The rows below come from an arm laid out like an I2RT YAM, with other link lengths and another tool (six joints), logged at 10 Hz.
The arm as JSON. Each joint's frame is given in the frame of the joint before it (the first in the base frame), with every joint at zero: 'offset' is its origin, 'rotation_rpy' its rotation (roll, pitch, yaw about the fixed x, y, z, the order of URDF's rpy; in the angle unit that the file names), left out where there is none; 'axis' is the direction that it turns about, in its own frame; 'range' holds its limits. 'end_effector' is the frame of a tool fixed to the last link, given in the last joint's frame.
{
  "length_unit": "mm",
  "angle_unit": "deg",
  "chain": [
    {
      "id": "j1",
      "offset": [
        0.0,
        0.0,
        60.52
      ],
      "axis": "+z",
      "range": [
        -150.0,
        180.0
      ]
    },
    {
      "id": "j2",
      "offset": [
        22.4,
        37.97,
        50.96
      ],
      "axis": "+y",
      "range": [
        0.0,
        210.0
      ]
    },
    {
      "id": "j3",
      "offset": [
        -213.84,
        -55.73,
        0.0
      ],
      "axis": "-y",
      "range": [
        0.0,
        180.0
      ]
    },
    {
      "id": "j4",
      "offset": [
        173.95,
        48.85,
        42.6
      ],
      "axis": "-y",
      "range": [
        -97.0,
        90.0
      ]
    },
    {
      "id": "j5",
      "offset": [
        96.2,
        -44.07,
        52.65
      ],
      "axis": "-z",
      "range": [
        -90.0,
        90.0
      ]
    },
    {
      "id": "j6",
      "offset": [
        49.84,
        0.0,
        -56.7
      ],
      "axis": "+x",
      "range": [
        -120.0,
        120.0
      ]
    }
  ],
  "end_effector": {
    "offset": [
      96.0,
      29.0,
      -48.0
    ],
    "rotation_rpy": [
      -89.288,
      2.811,
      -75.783
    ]
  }
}
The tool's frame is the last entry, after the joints.
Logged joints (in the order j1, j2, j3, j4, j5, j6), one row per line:
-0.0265, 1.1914, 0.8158, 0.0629, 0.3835, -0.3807
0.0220, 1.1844, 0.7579, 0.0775, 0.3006, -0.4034
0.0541, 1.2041, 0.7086, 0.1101, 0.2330, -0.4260
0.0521, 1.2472, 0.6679, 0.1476, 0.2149, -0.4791
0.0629, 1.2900, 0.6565, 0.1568, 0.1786, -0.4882
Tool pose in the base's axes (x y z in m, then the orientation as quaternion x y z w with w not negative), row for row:
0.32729, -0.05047, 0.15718, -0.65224, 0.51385, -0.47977, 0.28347
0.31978, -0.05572, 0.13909, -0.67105, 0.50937, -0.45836, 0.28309
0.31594, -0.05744, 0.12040, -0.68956, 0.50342, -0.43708, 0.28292
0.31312, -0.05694, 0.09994, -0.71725, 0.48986, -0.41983, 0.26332
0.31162, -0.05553, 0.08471, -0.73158, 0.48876, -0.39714, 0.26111
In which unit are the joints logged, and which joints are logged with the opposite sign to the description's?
The joints are logged in radians. Opposite sign: j1.
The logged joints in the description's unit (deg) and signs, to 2 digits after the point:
1.52, 68.26, 46.74, 3.60, 21.97, -21.81
-1.26, 67.86, 43.42, 4.44, 17.22, -23.11
-3.10, 68.99, 40.60, 6.31, 13.35, -24.41
-2.99, 71.46, 38.27, 8.46, 12.31, -27.45
-3.60, 73.91, 37.61, 8.98, 10.23, -27.97

